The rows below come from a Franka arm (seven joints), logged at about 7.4 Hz.
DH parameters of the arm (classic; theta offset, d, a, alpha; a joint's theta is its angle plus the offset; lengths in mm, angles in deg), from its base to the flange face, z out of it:
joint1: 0 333 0 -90
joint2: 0 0 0 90
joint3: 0 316 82.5 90
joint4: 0 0 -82.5 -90
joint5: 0 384 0 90
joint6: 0 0 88 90
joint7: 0 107 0 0
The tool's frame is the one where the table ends.
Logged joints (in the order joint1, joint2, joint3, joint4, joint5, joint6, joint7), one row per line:
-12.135 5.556 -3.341 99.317 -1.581 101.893 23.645
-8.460 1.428 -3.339 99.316 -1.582 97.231 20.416
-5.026 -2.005 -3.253 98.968 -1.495 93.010 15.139
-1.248 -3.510 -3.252 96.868 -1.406 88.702 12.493
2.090 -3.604 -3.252 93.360 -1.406 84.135 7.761
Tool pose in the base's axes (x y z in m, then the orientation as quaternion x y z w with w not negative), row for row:
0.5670 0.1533 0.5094 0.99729 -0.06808 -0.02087 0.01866
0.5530 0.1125 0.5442 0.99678 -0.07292 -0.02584 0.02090
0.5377 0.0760 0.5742 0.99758 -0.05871 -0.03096 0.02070
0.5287 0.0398 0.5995 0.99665 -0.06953 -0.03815 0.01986
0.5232 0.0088 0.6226 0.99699 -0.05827 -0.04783 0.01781
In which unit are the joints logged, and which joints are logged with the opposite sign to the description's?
The joints are logged in degrees. Opposite sign: joint1, joint3, joint4.
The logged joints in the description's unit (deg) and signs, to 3 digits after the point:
12.135 5.556 3.341 -99.317 -1.581 101.893 23.645
8.460 1.428 3.339 -99.316 -1.582 97.231 20.416
5.026 -2.005 3.253 -98.968 -1.495 93.010 15.139
1.248 -3.510 3.252 -96.868 -1.406 88.702 12.493
-2.090 -3.604 3.252 -93.360 -1.406 84.135 7.761

